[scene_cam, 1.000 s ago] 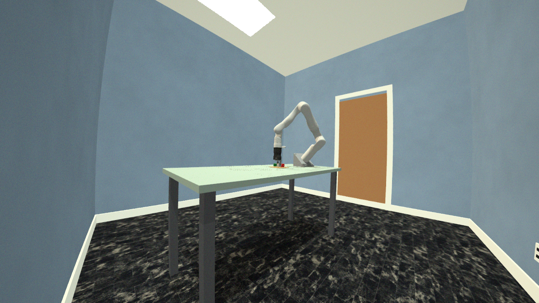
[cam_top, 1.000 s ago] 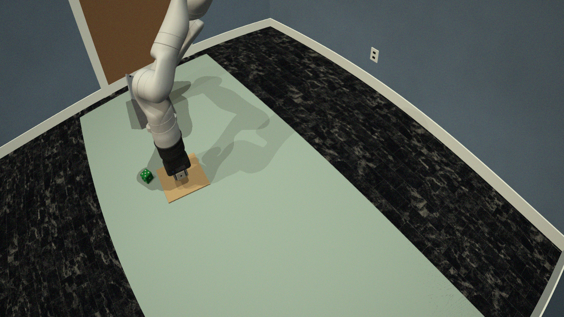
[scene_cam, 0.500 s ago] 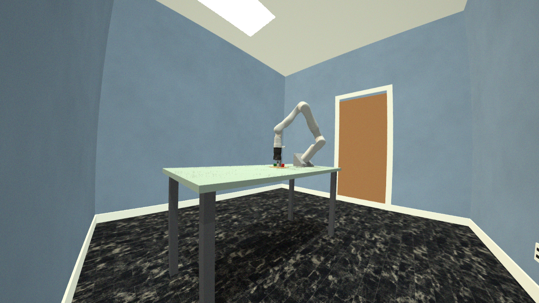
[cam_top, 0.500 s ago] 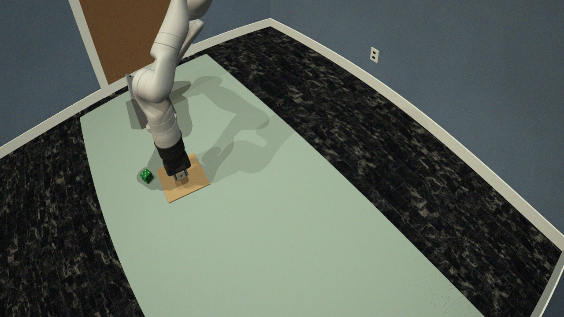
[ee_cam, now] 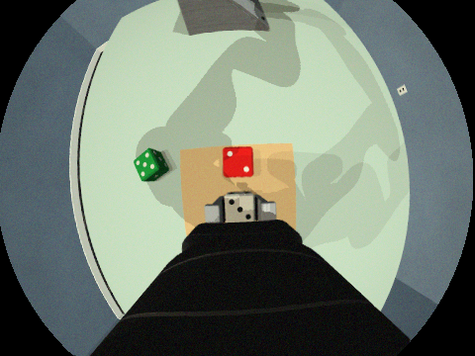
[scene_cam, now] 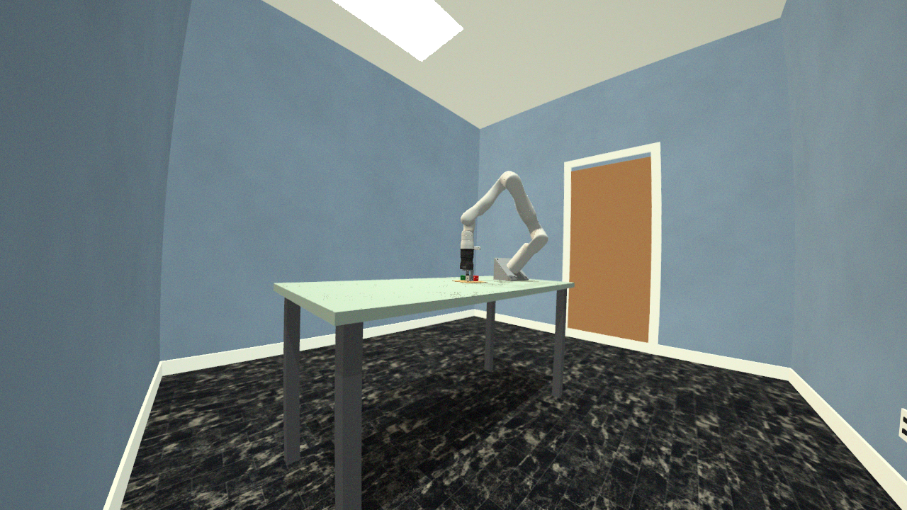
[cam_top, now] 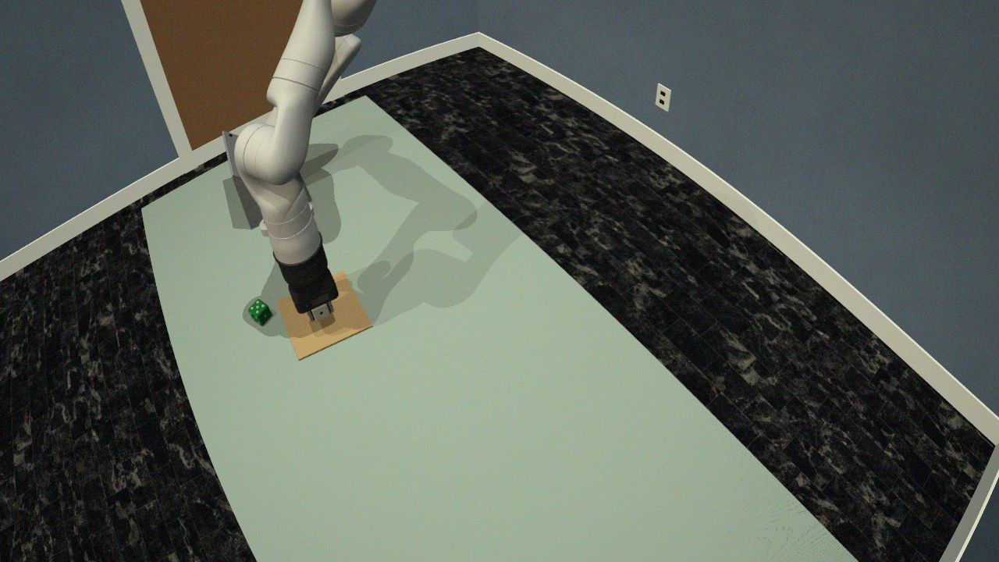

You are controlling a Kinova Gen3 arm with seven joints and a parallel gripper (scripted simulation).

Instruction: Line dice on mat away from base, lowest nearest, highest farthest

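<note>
Now: the white die right at my hand. Also, from my hand: green die 11 cm to the right, 5 cm behind, 1 cm below; then tan mat 2 cm below; then red die 5 cm behind, 1 cm below.
</note>
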